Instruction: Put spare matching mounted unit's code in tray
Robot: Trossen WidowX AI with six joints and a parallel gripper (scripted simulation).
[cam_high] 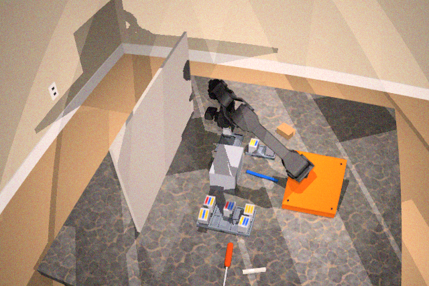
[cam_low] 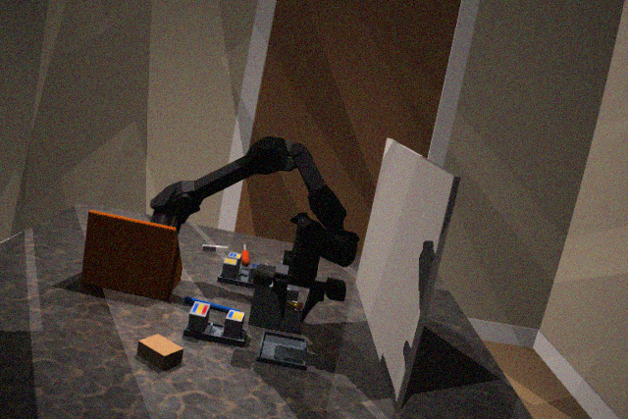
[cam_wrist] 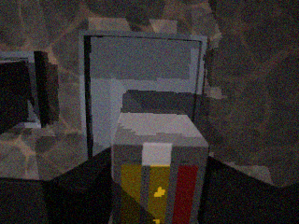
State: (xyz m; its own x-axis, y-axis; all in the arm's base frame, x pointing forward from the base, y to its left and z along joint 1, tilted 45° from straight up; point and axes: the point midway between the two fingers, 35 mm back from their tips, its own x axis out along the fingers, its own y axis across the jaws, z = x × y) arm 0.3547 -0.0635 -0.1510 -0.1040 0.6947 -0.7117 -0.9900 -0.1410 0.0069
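The shallow grey tray lies 7 cm below my gripper tip and 1 cm behind it. Also, from my gripper tip: rack 15 cm behind, 7 cm below; grey spare 2 cm above; white mounted unit 19 cm to the left, 7 cm behind, 2 cm below.
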